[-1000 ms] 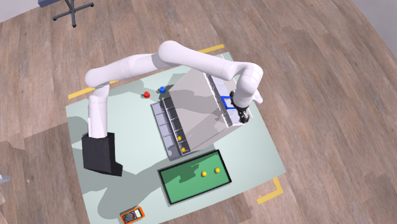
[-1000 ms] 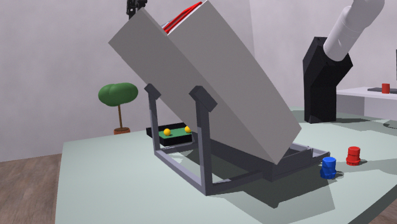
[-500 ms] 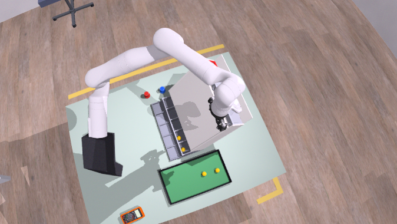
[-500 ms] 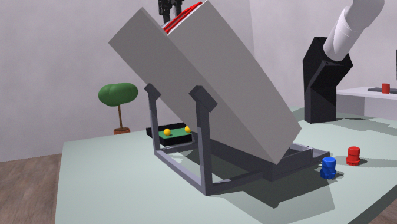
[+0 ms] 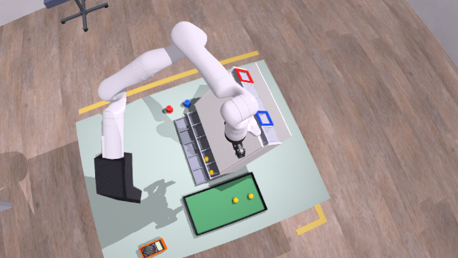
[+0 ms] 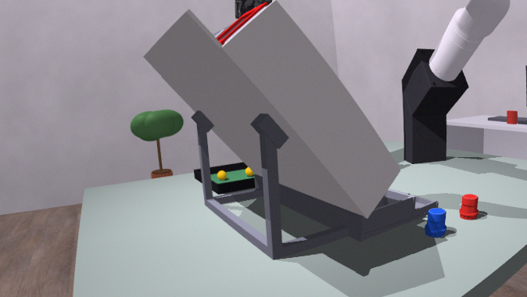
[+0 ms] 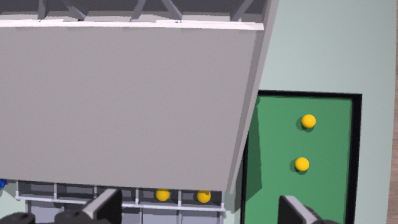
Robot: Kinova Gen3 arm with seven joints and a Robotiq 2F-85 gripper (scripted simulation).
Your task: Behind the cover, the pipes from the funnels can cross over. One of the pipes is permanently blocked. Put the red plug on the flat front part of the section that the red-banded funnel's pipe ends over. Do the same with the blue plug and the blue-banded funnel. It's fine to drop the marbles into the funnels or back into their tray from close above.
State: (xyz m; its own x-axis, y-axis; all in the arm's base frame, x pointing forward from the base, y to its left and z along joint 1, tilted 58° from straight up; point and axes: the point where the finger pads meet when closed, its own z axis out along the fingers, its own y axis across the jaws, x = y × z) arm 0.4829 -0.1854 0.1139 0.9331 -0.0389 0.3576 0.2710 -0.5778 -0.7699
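Now: the green tray 37 cm below my hand, 20 cm to the right of it and 5 cm behind it. The rest, counted from my hand: slanted grey cover: 17 cm below, 15 cm to the left, 2 cm behind; orange multimeter: 42 cm behind, 41 cm to the right, 36 cm below.
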